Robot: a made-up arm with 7 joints.
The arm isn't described. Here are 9 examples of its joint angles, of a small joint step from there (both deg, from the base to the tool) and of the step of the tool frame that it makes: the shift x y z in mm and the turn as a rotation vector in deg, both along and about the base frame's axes.
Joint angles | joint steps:
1: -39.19 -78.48 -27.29 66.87 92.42 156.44 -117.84 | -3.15 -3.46 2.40 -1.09 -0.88 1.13 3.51
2: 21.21 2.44 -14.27 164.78 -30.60 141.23 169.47 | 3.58 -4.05 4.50 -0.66 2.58 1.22 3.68
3: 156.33 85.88 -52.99 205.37 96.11 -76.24 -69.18 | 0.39 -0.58 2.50 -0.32 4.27 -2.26 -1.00
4: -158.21 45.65 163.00 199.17 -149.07 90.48 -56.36 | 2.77 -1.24 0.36 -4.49 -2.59 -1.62 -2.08
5: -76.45 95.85 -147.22 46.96 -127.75 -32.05 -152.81 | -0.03 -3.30 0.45 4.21 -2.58 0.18 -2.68
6: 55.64 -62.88 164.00 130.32 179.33 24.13 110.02 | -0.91 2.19 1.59 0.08 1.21 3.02 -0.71
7: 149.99 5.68 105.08 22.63 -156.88 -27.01 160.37 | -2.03 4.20 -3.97 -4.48 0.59 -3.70 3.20
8: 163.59 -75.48 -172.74 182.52 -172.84 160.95 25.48 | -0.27 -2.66 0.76 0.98 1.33 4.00 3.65
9: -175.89 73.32 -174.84 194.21 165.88 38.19 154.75 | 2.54 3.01 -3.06 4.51 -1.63 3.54 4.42
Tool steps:
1: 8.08 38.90 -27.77 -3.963 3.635 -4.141
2: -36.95 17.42 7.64 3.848 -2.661 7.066
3: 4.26 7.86 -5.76 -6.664 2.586 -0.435
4: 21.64 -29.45 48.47 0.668 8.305 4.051
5: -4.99 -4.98 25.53 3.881 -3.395 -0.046
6: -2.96 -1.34 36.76 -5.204 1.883 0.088
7: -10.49 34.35 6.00 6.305 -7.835 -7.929
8: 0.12 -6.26 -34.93 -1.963 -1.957 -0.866
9: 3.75 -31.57 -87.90 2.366 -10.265 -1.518
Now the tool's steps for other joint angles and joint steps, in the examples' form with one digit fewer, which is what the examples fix.
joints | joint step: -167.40 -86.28 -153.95 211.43 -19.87 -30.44 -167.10 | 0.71 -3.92 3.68 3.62 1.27 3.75 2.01
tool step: 11.8 -17.1 -39.3 5.41 4.81 2.25
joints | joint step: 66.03 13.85 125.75 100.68 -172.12 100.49 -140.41 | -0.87 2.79 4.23 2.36 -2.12 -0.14 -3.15
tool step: 35.3 12.6 18.2 -2.04 3.32 -0.51
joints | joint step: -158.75 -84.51 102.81 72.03 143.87 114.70 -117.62 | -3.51 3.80 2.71 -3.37 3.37 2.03 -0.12
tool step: -17.1 -35.8 22.9 4.98 -5.53 -5.62
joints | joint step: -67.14 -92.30 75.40 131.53 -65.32 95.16 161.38 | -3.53 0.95 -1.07 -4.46 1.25 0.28 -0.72
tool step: 70.9 -20.6 22.3 3.17 0.85 -8.31
